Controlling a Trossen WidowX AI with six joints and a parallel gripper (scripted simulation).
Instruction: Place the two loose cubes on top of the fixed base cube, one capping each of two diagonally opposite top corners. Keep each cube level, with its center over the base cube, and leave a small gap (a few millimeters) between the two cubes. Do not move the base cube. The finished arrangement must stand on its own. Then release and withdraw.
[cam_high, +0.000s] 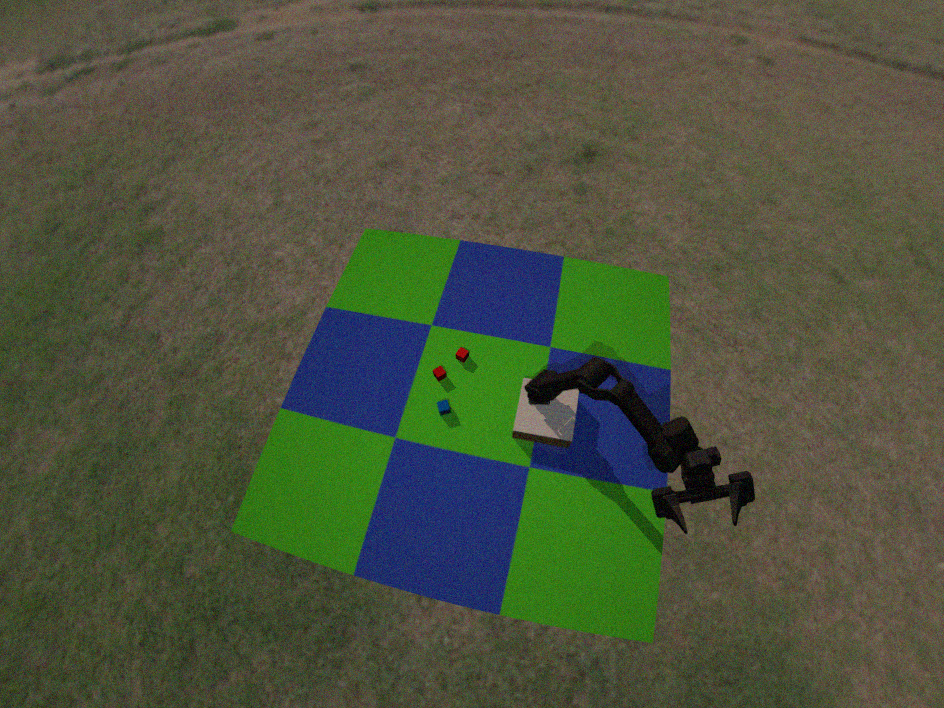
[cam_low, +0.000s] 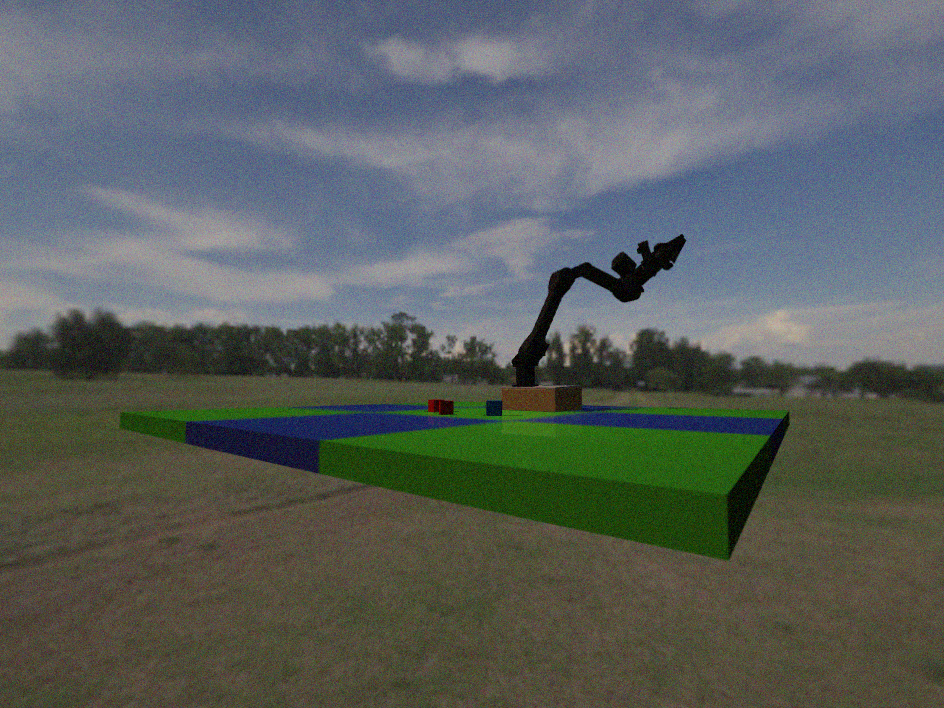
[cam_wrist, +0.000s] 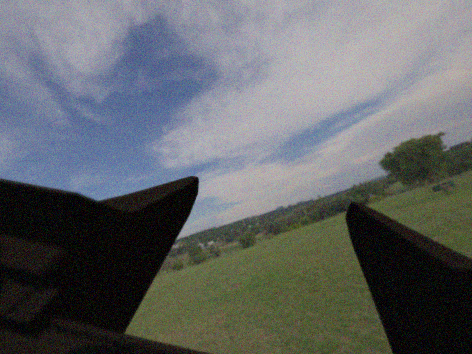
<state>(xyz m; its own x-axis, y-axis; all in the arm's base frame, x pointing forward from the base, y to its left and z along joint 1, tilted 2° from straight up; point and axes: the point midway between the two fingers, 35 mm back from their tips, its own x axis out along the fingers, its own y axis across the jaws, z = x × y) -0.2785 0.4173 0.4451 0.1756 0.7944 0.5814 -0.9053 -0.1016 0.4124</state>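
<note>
Now: the red cube 510 mm ahead of my gripper tip, 600 mm to the right of it and 530 mm below it. From my gripper tip the other things lie so: blue cube (550 mm ahead, 400 mm to the right, 530 mm below).
</note>
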